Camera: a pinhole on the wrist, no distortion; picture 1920 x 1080 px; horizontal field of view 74.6 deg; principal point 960.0 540.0 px. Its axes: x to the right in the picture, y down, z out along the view. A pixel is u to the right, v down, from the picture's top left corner.
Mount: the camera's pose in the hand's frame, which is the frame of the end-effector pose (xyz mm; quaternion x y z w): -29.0 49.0 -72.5 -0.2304 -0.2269 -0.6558 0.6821
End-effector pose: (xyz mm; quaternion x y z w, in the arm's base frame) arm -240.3 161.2 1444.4 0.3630 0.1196 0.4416 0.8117
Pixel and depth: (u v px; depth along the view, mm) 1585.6 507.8 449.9
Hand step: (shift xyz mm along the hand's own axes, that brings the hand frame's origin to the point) -35.6 147.5 420.1
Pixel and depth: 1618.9 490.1 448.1
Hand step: -41.4 137.5 425.5
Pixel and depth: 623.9 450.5 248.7
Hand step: -50.9 253.0 83.9
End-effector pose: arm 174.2 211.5 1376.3 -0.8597 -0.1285 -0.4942 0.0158
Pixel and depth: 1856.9 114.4 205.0
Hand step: -94.3 56.8 180.0
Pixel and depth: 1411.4 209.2 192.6
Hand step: -78.4 110.7 122.9
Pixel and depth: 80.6 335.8 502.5
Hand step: -127.0 630.9 111.7
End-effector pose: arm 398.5 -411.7 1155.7 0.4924 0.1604 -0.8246 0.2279
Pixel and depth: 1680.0 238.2 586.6
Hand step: -161.4 138.4 598.8
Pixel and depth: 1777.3 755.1 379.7
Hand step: 42.0 89.0 377.4
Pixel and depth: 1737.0 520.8 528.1
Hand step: -28.9 114.6 544.5
